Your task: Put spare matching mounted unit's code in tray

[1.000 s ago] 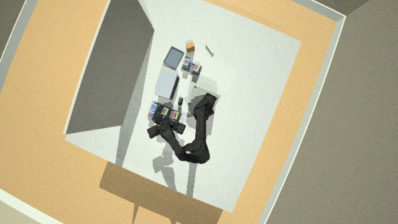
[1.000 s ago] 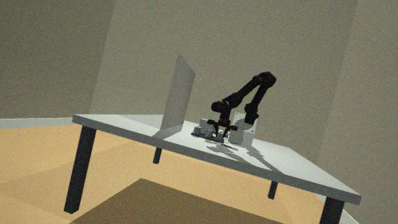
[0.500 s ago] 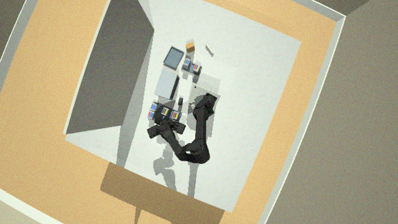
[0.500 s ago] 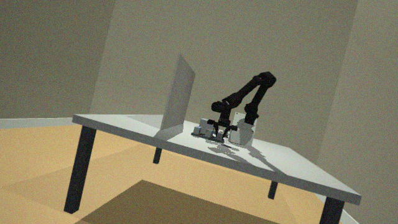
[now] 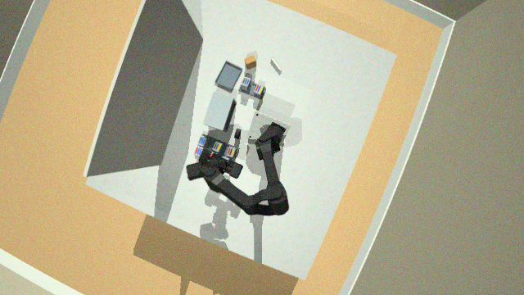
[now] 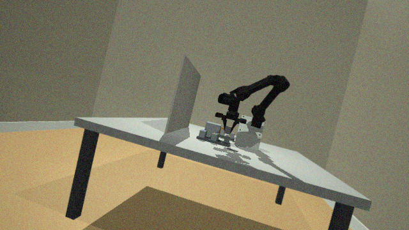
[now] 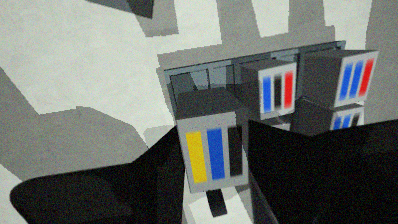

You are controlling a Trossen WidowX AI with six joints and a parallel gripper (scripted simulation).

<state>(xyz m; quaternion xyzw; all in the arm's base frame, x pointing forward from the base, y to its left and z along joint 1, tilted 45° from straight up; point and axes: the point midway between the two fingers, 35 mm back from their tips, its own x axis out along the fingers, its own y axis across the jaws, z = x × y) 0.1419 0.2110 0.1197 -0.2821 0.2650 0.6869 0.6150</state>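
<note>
Now: the flat grey-blue tray 39 cm to the right of my gripper tip, 20 cm ahead of it and 8 cm below it. Round my gripper tip: tall grey panel: 37 cm ahead, 16 cm to the right, 14 cm above; then mounted unit: 19 cm to the right, 13 cm ahead, 3 cm below; then black cylinder: 15 cm to the right, 6 cm below, 2 cm ahead.
</note>
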